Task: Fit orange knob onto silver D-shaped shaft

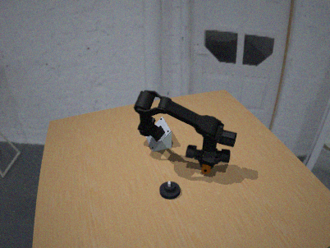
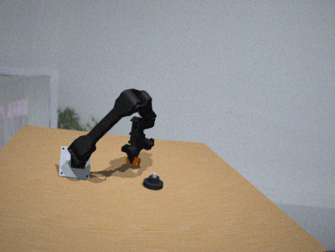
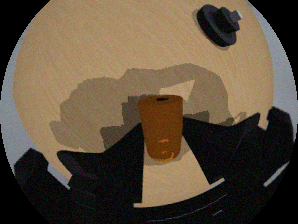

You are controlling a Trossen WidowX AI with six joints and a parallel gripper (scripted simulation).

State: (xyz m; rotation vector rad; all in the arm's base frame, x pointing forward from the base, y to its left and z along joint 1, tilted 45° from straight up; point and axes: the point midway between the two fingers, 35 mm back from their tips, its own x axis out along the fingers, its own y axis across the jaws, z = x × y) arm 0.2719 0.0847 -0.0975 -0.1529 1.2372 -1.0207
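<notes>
My gripper tip is now 1 cm to the right of the orange knob, 1 cm below it and 1 cm past it. Also, from my gripper tip: round pedestal (19 cm to the right, 5 cm ahead, 1 cm above).
</notes>
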